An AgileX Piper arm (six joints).
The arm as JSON. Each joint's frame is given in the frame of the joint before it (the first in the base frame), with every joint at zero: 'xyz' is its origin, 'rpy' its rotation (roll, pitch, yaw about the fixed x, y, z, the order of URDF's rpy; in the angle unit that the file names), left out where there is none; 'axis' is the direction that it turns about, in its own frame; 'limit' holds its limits. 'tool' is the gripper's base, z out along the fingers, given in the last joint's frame.
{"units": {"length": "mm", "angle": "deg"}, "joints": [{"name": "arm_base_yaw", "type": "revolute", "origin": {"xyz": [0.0, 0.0, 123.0]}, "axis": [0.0, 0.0, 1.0], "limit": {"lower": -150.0, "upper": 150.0}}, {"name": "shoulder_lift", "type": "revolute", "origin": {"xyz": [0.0, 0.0, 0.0], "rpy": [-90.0, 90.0, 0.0]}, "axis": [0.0, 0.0, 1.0], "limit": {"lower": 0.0, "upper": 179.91}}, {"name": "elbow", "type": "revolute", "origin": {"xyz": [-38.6, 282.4, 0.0], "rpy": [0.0, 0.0, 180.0]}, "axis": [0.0, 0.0, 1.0], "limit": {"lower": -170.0, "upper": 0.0}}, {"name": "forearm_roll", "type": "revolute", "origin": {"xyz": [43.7, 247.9, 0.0], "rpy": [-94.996, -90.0, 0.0]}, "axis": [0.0, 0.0, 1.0], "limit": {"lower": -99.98, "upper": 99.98}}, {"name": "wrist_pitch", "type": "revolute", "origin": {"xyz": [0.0, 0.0, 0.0], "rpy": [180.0, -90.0, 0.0]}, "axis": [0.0, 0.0, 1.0], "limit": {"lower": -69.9, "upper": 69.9}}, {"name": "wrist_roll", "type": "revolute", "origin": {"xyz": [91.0, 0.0, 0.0], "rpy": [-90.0, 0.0, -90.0]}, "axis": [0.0, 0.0, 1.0], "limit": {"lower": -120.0, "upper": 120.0}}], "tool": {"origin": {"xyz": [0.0, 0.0, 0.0], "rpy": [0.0, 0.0, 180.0]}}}
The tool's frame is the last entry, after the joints.
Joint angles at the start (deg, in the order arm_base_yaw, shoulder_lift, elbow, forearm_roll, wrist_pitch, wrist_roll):
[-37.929, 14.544, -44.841, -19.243, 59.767, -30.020]
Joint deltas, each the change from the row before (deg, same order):
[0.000, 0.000, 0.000, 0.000, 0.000, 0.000]
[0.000, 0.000, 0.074, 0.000, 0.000, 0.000]
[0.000, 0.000, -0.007, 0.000, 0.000, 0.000]
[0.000, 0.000, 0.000, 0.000, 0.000, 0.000]
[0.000, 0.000, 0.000, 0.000, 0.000, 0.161]
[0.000, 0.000, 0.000, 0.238, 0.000, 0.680]
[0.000, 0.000, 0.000, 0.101, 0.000, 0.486]
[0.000, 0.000, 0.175, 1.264, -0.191, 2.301]
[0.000, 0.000, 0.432, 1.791, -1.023, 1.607]
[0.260, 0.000, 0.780, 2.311, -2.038, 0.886]
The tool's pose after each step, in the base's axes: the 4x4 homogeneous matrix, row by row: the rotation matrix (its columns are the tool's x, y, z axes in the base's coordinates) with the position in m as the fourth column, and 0 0 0 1 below. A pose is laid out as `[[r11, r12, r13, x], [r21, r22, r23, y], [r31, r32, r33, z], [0, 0, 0, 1]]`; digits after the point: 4 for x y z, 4 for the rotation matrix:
[[-0.7478, 0.4116, 0.5209, -0.0091], [-0.1982, 0.6104, -0.7669, -0.0257], [-0.6336, -0.6768, -0.3749, 0.3600], [0, 0, 0, 1]]
[[-0.7485, 0.4109, 0.5205, -0.0090], [-0.1977, 0.6109, -0.7666, -0.0258], [-0.6330, -0.6767, -0.3760, 0.3596], [0, 0, 0, 1]]
[[-0.7484, 0.4110, 0.5205, -0.0090], [-0.1978, 0.6109, -0.7666, -0.0258], [-0.6330, -0.6767, -0.3759, 0.3596], [0, 0, 0, 1]]
[[-0.7484, 0.4110, 0.5205, -0.0090], [-0.1978, 0.6109, -0.7666, -0.0258], [-0.6330, -0.6767, -0.3759, 0.3596], [0, 0, 0, 1]]
[[-0.7473, 0.4131, 0.5205, -0.0090], [-0.1960, 0.6114, -0.7666, -0.0258], [-0.6349, -0.6749, -0.3759, 0.3596], [0, 0, 0, 1]]
[[-0.7405, 0.4218, 0.5231, -0.0088], [-0.1888, 0.6165, -0.7644, -0.0256], [-0.6450, -0.6648, -0.3769, 0.3596], [0, 0, 0, 1]]
[[-0.7362, 0.4281, 0.5243, -0.0087], [-0.1836, 0.6193, -0.7634, -0.0255], [-0.6514, -0.6583, -0.3773, 0.3595], [0, 0, 0, 1]]
[[-0.7089, 0.4554, 0.5386, -0.0070], [-0.1589, 0.6409, -0.7510, -0.0247], [-0.6872, -0.6180, -0.3819, 0.3585], [0, 0, 0, 1]]
[[-0.6773, 0.4734, 0.5632, -0.0038], [-0.1475, 0.6626, -0.7343, -0.0239], [-0.7208, -0.5804, -0.3790, 0.3573], [0, 0, 0, 1]]
[[-0.6398, 0.4792, 0.6008, 0.0012], [-0.1528, 0.6869, -0.7105, -0.0234], [-0.7532, -0.5464, -0.3663, 0.3558], [0, 0, 0, 1]]

